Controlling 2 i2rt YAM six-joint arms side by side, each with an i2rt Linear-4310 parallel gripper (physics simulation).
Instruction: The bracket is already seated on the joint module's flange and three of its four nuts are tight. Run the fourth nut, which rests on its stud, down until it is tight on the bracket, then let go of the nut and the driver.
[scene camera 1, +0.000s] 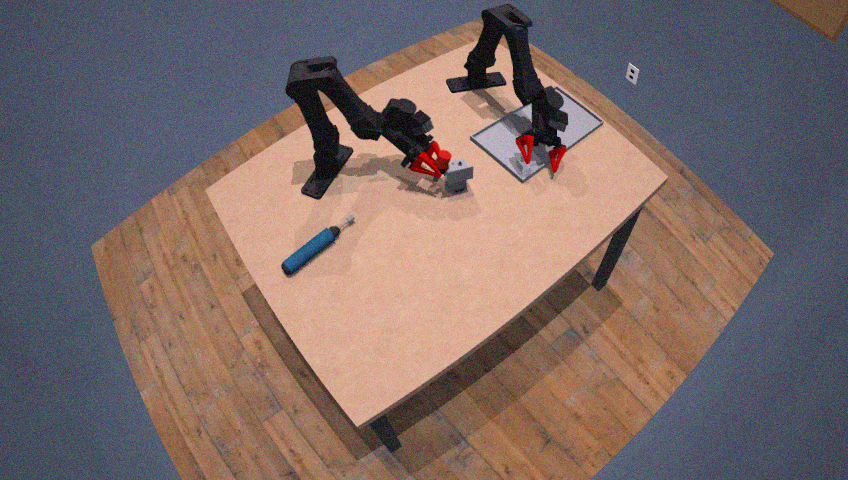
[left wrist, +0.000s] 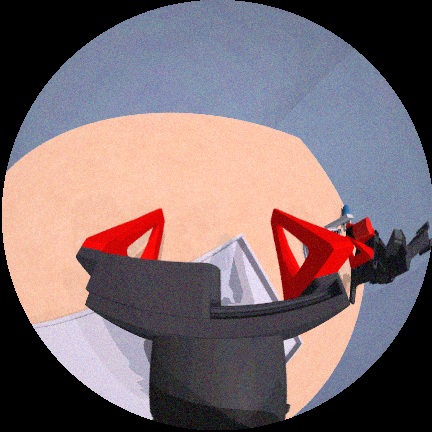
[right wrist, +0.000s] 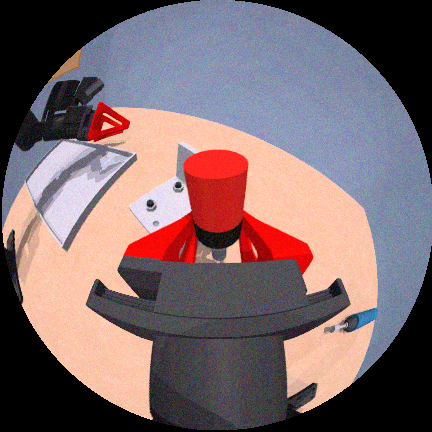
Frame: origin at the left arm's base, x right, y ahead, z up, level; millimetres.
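Where they show: left gripper, between the fingertips: (scene camera 1: 541, 168) (left wrist: 217, 214) (right wrist: 125, 127); right gripper, between the fingertips: (scene camera 1: 444, 173) (left wrist: 345, 230) (right wrist: 217, 215); left arm's base, origin of its link: (scene camera 1: 476, 82); right arm's base, origin of its link: (scene camera 1: 327, 171) (left wrist: 352, 278).
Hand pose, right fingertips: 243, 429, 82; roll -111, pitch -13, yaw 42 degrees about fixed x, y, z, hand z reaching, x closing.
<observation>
Each offset is from my right fingertips to the top centre of the thing, as dx, dy, dz. "spot": to the spot under its first point.
A grey bracket (scene camera 1: 461, 171) (right wrist: 165, 199) sits on the joint module @[-37, -14, -8] (scene camera 1: 457, 187) near the middle of the table. In the right wrist view one nut @[-54, -32, -11] (right wrist: 151, 205) and another nut @[-55, +3, -11] (right wrist: 178, 187) show on their studs, with a small hole in the plate near them. The rest of the plate is hidden, and I cannot tell which nut is the fourth. My right gripper (scene camera 1: 439, 164) (right wrist: 217, 215) is shut on the red-handled driver @[+7, -12, +63] (right wrist: 216, 195) (left wrist: 364, 228), close beside the bracket; its tip is hidden. My left gripper (scene camera 1: 540, 166) (left wrist: 217, 214) is open and empty above the tray's front corner.
A shallow grey tray @[spot: -176, -69, -79] (scene camera 1: 496, 160) (left wrist: 257, 265) lies below my left gripper, to the right of the bracket in the scene view. A blue-handled driver @[+359, +77, -42] (scene camera 1: 309, 251) (right wrist: 366, 318) lies on the table near its left edge in the scene view.
</observation>
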